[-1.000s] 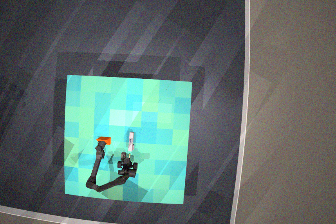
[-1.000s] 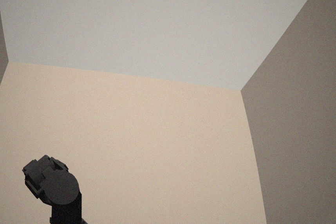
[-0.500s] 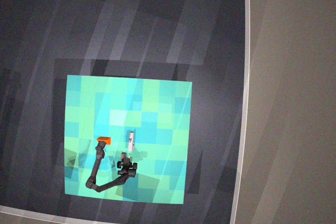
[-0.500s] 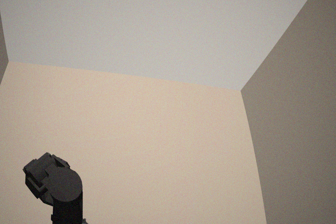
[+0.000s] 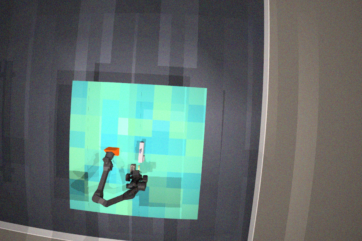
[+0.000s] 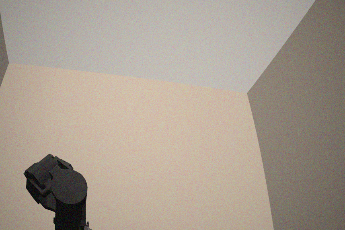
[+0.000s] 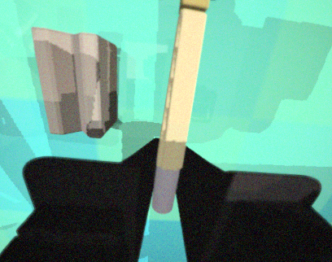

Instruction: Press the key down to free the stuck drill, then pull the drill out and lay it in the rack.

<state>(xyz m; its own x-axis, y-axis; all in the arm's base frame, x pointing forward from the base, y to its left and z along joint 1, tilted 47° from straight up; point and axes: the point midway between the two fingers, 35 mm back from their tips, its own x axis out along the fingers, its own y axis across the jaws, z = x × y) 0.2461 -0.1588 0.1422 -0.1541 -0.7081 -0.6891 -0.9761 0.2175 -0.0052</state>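
Right now my gripper tip is 40 mm to the right of the drill, 30 mm below it and 10 mm short of it.
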